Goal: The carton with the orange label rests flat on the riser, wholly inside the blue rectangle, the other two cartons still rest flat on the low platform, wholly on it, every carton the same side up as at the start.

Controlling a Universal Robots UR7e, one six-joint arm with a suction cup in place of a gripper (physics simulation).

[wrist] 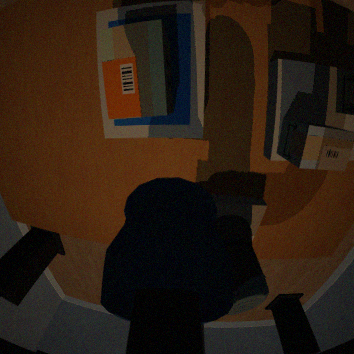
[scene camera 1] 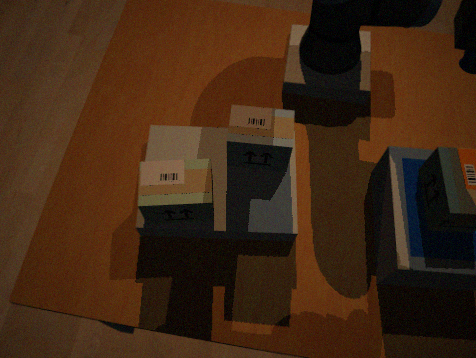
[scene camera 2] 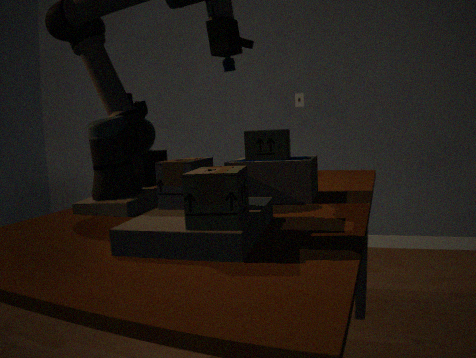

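Where they show: hand at its tool point: (wrist: 170, 217) (scene camera 1: 471, 65) (scene camera 2: 229, 70); arm's base at its link origin: (wrist: 226, 232) (scene camera 1: 329, 52) (scene camera 2: 117, 194).
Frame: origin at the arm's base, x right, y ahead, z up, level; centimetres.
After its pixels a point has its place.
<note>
The carton with the orange label (scene camera 1: 446, 192) {x -23.3, y 41.3, z 16.6 cm} (scene camera 2: 267, 145) {x -22.8, y 39.4, z 12.2 cm} (wrist: 122, 87) {x -27.9, y 35.4, z 16.8 cm} rests flat and upright on the riser (scene camera 1: 398, 220) {x -18.4, y 44.3, z 7.9 cm} (scene camera 2: 287, 180) {x -18.1, y 46.9, z 2.5 cm} (wrist: 127, 131) {x -29.7, y 27.5, z 7.9 cm}. Blue rectangle (scene camera 1: 413, 215) {x -21.1, y 42.6, z 7.9 cm} (wrist: 183, 75) {x -20.5, y 39.3, z 7.9 cm} shows along some of its sides; the carton hides one long edge, so I cannot tell whether it is wholly inside. Two cartons, one with greenish tape (scene camera 1: 175, 182) {x 22.8, y 48.6, z 10.0 cm} (scene camera 2: 215, 200) {x 29.0, y 51.3, z 5.6 cm} and one with pale tape (scene camera 1: 260, 155) {x 9.4, y 37.0, z 6.5 cm} (scene camera 2: 172, 177) {x 16.7, y 33.7, z 7.6 cm} (wrist: 325, 152) {x 9.8, y 32.1, z 10.9 cm}, rest upright on the low platform (scene camera 1: 172, 142) {x 28.9, y 35.6, z 0.7 cm} (scene camera 2: 142, 221) {x 28.0, y 34.4, z 0.7 cm} (wrist: 296, 77) {x 4.3, y 46.2, z 0.7 cm}. My suction cup (scene camera 2: 229, 65) is open, high in the air, touching nothing.
The arm's base block (scene camera 1: 326, 87) {x -1.0, y 11.2, z 0.1 cm} (scene camera 2: 102, 206) {x 9.9, y 3.7, z -1.5 cm} stands behind the low platform, toward the back of the orange-brown table (scene camera 1: 110, 115) {x 47.2, y 29.8, z -4.1 cm} (scene camera 2: 190, 290) {x 42.2, y 54.4, z -4.1 cm} (wrist: 55, 115) {x -58.0, y 26.9, z -4.1 cm}. A gap separates platform and riser. The wall with a socket (scene camera 2: 299, 100) is behind.
</note>
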